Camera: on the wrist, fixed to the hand. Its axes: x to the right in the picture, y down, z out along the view.
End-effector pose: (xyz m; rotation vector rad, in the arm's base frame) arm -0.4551 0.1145 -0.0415 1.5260 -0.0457 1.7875
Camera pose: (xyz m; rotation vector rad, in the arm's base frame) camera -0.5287 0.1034 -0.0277 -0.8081 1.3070 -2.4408
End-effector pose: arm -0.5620 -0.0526 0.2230 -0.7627 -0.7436 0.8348
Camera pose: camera -0.5378 -0.0381 0.1527 -1.6648 0.1373 1.9046
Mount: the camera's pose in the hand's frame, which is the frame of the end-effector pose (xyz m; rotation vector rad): 0.0050 0.0552 -0.0516 -0.2579 0.2933 1.5012
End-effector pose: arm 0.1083 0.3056 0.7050 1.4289 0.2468 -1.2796
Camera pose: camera 0.1794 0.3263 0.7206 1.0846 -0.4210 0.1879
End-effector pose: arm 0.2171 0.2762 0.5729 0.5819 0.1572 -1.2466
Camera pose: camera 0.2799 0.3084 0.5454 0.4603 0.0786 0.3145
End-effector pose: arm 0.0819 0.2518 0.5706 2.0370 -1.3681 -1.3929
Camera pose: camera 0.0969 0.2082 0.6306 0.5365 -1.7384 -0.4687
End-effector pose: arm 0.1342 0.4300 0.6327 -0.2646 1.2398 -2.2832
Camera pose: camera 0.1285 0.4401 0.5579 0.7206 1.1784 -0.8611
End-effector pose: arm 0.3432 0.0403 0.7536 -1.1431 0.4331 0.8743
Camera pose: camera 0.3094 0.0030 0.6971 -1.0680 1.5456 2.0867
